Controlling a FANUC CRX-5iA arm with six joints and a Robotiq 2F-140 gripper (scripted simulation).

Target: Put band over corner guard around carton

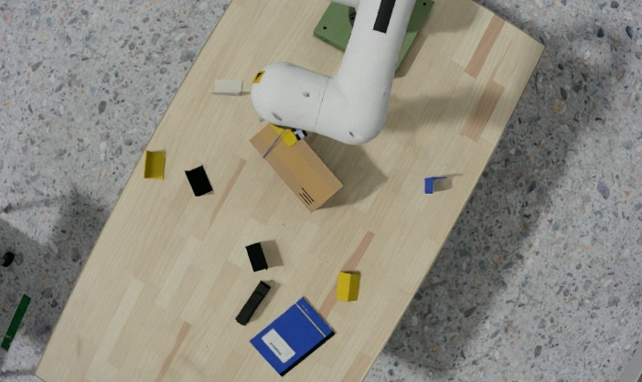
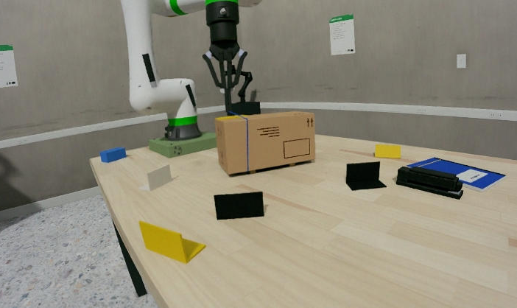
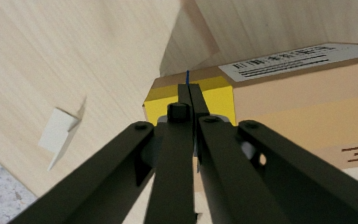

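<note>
The yellow corner guard lies 6 cm below my hand and 1 cm ahead of it. The rest, counted from my hand: blue corner guard 41 cm to the left, 15 cm below, 7 cm behind; then white corner guard 23 cm to the right, 18 cm below; then brown carton 11 cm below, 8 cm ahead, 6 cm to the left.
</note>
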